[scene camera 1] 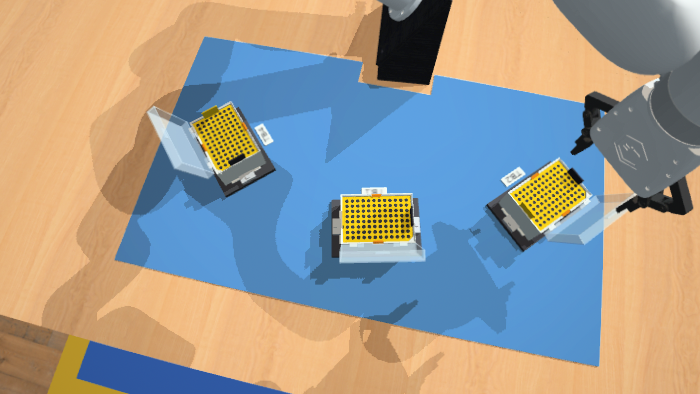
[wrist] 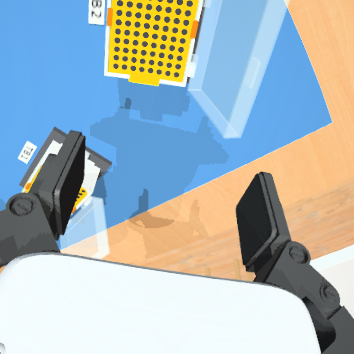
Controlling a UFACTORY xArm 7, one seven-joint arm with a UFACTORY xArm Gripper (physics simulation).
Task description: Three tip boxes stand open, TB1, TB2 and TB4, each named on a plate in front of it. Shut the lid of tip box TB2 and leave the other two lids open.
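Frame: origin at the arm's base, x ahead, y left, z up, level; metres.
Where they show: gripper, fingertip midpoint: (scene camera 1: 601, 177) (wrist: 167, 172).
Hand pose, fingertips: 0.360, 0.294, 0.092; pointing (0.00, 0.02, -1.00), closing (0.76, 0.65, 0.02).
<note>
Things, the pixels of their centre, and the offset from my fingertips, as dx, dy, dz. Level surfaces: height alone.
- Tip box TB2 at the middle of its body: (wrist: 150, 23) (scene camera 1: 551, 193) -0.040, +0.003, -0.165
- Tip box TB1 at the middle of its body: (scene camera 1: 377, 217) +0.061, -0.278, -0.165
- Tip box TB4 at the middle of its body: (scene camera 1: 223, 135) -0.032, -0.572, -0.165
- blue mat at its surface level: dz -0.229
- wooden table at its surface level: dz -0.232
Tip box TB2 (scene camera 1: 550, 195) (wrist: 150, 40) holds yellow tips; its clear lid (scene camera 1: 580, 227) (wrist: 240, 65) stands open, tilted outward on the side away from its name plate (scene camera 1: 512, 177) (wrist: 96, 11). Tip box TB1 (scene camera 1: 377, 218) is open, its clear lid (scene camera 1: 382, 255) (wrist: 92, 232) leaning back. Tip box TB4 (scene camera 1: 225, 137) is open, its lid (scene camera 1: 180, 145) tilted outward at the left. My gripper (scene camera 1: 599, 179) (wrist: 167, 172) is open and empty beside TB2's lid end. One finger overlaps the lid's outer corner in the scene view; contact cannot be told.
The boxes stand on a blue mat (scene camera 1: 475, 135) (wrist: 300, 105) on a wooden table (scene camera 1: 280, 345) (wrist: 320, 165). The black robot base (scene camera 1: 410, 50) stands at the top edge. In the wrist view, the left finger partly hides TB1, near its name plate (wrist: 28, 152).
</note>
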